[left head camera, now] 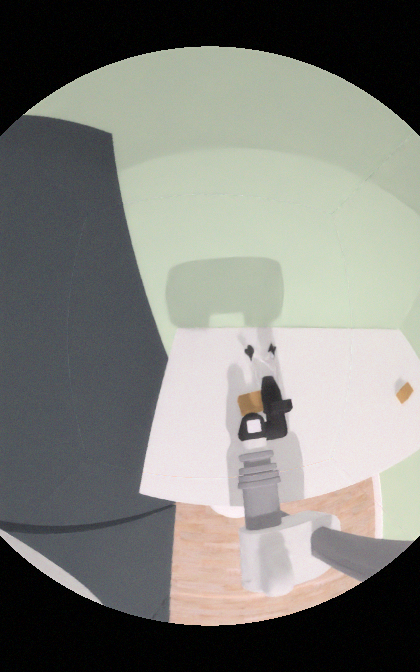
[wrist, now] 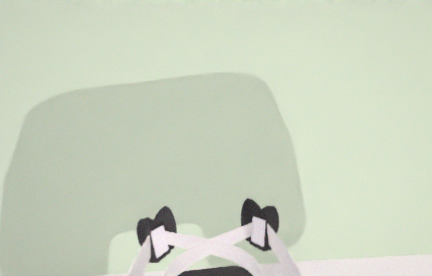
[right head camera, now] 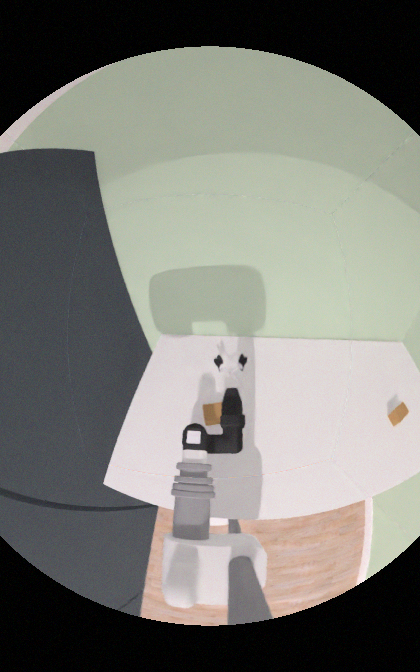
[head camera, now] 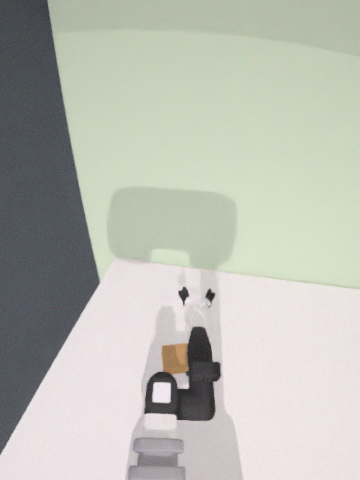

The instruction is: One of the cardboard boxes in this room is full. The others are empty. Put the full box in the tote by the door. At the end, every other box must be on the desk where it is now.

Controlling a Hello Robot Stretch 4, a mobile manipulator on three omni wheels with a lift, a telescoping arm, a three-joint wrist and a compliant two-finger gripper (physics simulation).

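Places are measured from the robot's base along level axes (x ahead, y left, z up), in metres.
Pixels of known places: gripper, between the fingertips: [wrist: 208,219] [head camera: 196,288].
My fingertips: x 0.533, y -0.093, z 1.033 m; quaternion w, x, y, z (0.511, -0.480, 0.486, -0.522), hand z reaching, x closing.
Observation:
Behind a point stands the place of what it marks.
A small brown cardboard box [head camera: 174,359] @(y -0.029, x 0.332, z 0.972 m) [left head camera: 249,403] [right head camera: 212,414] lies on the white desk [head camera: 290,380] @(y -0.366, x 0.298, z 0.922 m) [left head camera: 325,425] [right head camera: 305,440], beside and partly hidden by the black wrist. A second brown box [left head camera: 404,393] [right head camera: 398,414] lies at the right part of the desk. My gripper [head camera: 196,296] @(y -0.093, x 0.533, z 1.033 m) [left head camera: 261,351] [right head camera: 230,361] [wrist: 208,219] @(y -0.093, x 0.533, z 1.033 m) is open and empty, above the desk's back part. Its fingers point toward the wall, beyond the first box. I cannot tell from the frames which box is full. The tote and the door do not show.
A green wall [head camera: 210,125] @(y -0.097, x 0.787, z 1.491 m) [left head camera: 240,220] [right head camera: 225,225] [wrist: 360,125] @(y -0.395, x 0.760, z 1.144 m) rises behind the desk. A tall dark partition [head camera: 30,200] @(y 0.392, x 0.573, z 1.294 m) [left head camera: 65,300] [right head camera: 55,300] stands along the left. Wooden floor [left head camera: 205,560] [right head camera: 315,545] shows in front of the desk.

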